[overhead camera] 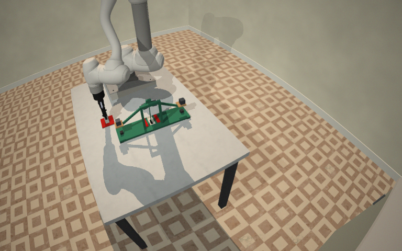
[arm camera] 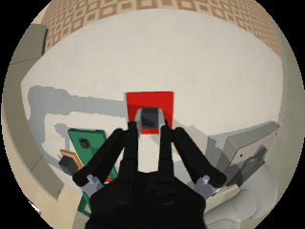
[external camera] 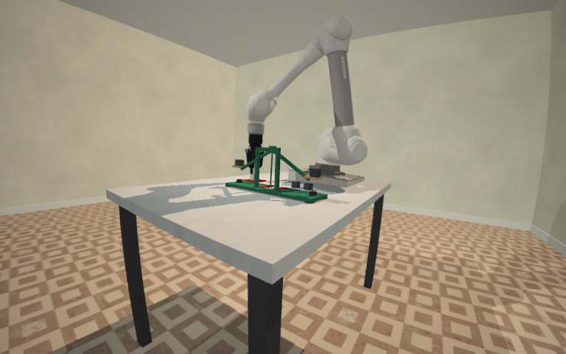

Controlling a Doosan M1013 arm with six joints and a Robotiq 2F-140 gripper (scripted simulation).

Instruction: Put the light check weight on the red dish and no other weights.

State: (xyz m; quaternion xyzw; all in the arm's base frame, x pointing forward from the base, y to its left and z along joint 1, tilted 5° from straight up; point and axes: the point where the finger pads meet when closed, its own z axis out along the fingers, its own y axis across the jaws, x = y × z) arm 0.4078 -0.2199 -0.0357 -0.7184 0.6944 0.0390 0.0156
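My hand is 40 mm above the flat red dish. Round my hand: balance beam: 270 mm to the left, 160 mm ahead, 60 mm above; green rocker balance: 270 mm to the left, 160 mm ahead, 50 mm above.
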